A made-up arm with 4 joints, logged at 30 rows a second.
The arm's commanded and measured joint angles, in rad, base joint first. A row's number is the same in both.
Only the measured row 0 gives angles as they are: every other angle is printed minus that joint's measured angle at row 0.
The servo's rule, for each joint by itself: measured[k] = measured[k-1] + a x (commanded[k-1-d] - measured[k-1]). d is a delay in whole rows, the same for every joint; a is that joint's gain. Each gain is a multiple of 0.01, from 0.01 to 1. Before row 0 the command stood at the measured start. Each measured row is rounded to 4 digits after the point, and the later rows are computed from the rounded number. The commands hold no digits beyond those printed.
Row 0, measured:
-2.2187 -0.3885 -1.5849 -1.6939
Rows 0 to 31, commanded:
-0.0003 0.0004 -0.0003 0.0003
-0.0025 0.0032 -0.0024 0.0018
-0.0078 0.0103 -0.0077 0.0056
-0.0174 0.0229 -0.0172 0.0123
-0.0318 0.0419 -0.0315 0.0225
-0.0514 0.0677 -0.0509 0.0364
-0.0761 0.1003 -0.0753 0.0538
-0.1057 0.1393 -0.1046 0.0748
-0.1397 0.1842 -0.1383 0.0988
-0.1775 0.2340 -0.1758 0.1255
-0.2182 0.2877 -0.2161 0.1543
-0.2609 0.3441 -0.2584 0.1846
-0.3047 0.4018 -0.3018 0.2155
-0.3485 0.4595 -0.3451 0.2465
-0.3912 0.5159 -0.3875 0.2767
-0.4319 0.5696 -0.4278 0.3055
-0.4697 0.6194 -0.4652 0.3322
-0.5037 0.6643 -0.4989 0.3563
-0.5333 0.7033 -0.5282 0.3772
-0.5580 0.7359 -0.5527 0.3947
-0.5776 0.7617 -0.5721 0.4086
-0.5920 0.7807 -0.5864 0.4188
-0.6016 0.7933 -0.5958 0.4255
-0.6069 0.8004 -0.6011 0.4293
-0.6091 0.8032 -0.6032 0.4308
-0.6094 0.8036 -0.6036 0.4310
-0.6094 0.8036 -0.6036 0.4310
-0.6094 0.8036 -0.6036 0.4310
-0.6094 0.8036 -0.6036 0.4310
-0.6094 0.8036 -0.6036 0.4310
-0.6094 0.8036 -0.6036 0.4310
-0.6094 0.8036 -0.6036 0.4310
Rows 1 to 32, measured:
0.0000 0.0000 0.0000 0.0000
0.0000 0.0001 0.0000 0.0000
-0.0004 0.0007 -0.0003 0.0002
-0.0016 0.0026 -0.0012 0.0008
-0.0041 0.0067 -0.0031 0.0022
-0.0085 0.0137 -0.0065 0.0046
-0.0154 0.0245 -0.0118 0.0084
-0.0251 0.0397 -0.0194 0.0138
-0.0380 0.0596 -0.0296 0.0211
-0.0543 0.0845 -0.0426 0.0304
-0.0740 0.1144 -0.0586 0.0418
-0.0971 0.1491 -0.0775 0.0553
-0.1233 0.1881 -0.0992 0.0708
-0.1523 0.2308 -0.1235 0.0882
-0.1837 0.2765 -0.1501 0.1072
-0.2169 0.3244 -0.1786 0.1275
-0.2513 0.3734 -0.2085 0.1489
-0.2862 0.4226 -0.2393 0.1709
-0.3210 0.4709 -0.2705 0.1931
-0.3550 0.5174 -0.3014 0.2152
-0.3875 0.5611 -0.3316 0.2367
-0.4179 0.6012 -0.3605 0.2573
-0.4458 0.6371 -0.3876 0.2767
-0.4707 0.6683 -0.4126 0.2946
-0.4925 0.6947 -0.4352 0.3108
-0.5112 0.7164 -0.4554 0.3252
-0.5269 0.7338 -0.4732 0.3379
-0.5401 0.7478 -0.4888 0.3491
-0.5512 0.7590 -0.5026 0.3589
-0.5605 0.7679 -0.5147 0.3676
-0.5683 0.7750 -0.5254 0.3752
-0.5749 0.7807 -0.5348 0.3819
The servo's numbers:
d 1
a 0.16 0.20 0.12 0.12

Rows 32 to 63, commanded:
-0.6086 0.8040 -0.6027 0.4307
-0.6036 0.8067 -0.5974 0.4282
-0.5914 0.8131 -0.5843 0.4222
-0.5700 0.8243 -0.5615 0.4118
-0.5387 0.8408 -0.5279 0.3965
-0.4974 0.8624 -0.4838 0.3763
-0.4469 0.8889 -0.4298 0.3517
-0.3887 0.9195 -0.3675 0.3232
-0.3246 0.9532 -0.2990 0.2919
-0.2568 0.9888 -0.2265 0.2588
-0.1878 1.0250 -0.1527 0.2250
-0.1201 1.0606 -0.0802 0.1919
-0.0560 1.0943 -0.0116 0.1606
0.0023 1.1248 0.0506 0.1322
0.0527 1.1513 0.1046 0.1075
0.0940 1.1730 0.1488 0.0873
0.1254 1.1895 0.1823 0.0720
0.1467 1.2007 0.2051 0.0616
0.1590 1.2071 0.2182 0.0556
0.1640 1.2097 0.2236 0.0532
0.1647 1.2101 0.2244 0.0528
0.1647 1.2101 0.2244 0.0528
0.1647 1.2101 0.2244 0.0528
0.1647 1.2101 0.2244 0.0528
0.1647 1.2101 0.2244 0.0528
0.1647 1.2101 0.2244 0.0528
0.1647 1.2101 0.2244 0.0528
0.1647 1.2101 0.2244 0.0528
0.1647 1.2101 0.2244 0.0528
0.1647 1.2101 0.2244 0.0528
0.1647 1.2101 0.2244 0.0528
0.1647 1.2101 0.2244 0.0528
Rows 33 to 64, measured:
-0.5804 0.7853 -0.5431 0.3878
-0.5849 0.7890 -0.5503 0.3929
-0.5879 0.7925 -0.5560 0.3971
-0.5885 0.7966 -0.5594 0.4001
-0.5855 0.8021 -0.5597 0.4015
-0.5780 0.8098 -0.5559 0.4009
-0.5651 0.8203 -0.5472 0.3979
-0.5462 0.8340 -0.5331 0.3924
-0.5210 0.8511 -0.5132 0.3841
-0.4896 0.8715 -0.4875 0.3730
-0.4524 0.8950 -0.4562 0.3593
-0.4101 0.9210 -0.4198 0.3432
-0.3637 0.9489 -0.3790 0.3250
-0.3145 0.9780 -0.3349 0.3053
-0.2638 1.0074 -0.2886 0.2845
-0.2132 1.0362 -0.2414 0.2633
-0.1640 1.0636 -0.1946 0.2422
-0.1177 1.0888 -0.1494 0.2218
-0.0754 1.1112 -0.1069 0.2026
-0.0379 1.1304 -0.0679 0.1850
-0.0056 1.1463 -0.0329 0.1692
0.0216 1.1591 -0.0020 0.1552
0.0445 1.1693 0.0252 0.1429
0.0637 1.1775 0.0491 0.1321
0.0799 1.1840 0.0701 0.1226
0.0935 1.1892 0.0886 0.1142
0.1049 1.1934 0.1049 0.1068
0.1145 1.1967 0.1192 0.1003
0.1225 1.1994 0.1318 0.0946
0.1293 1.2015 0.1429 0.0896
0.1350 1.2032 0.1527 0.0852
0.1398 1.2046 0.1613 0.0813

